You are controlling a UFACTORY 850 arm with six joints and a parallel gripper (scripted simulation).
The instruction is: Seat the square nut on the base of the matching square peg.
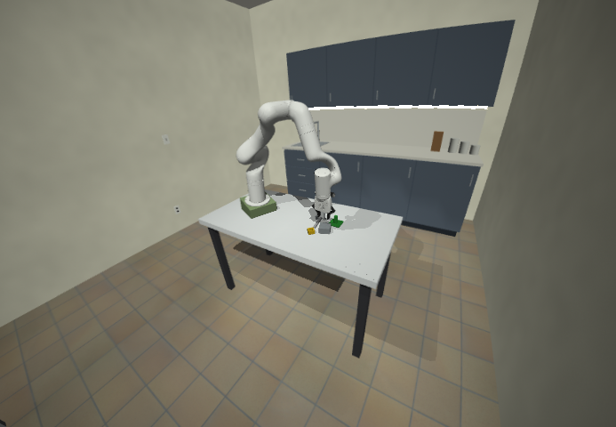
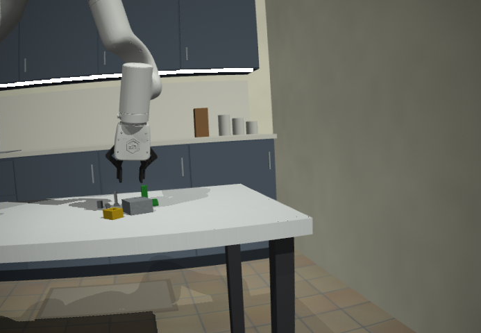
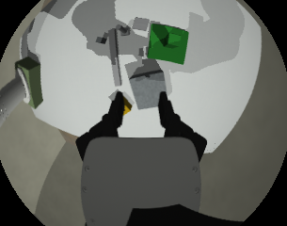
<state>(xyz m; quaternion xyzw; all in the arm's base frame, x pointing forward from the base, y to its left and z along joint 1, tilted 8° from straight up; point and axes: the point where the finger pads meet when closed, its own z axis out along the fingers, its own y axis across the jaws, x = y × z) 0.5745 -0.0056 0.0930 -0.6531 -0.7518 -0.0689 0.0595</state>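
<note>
The grey block is 10 mm ahead of my hand, 10 mm to the right of it and 90 mm below it.
</note>
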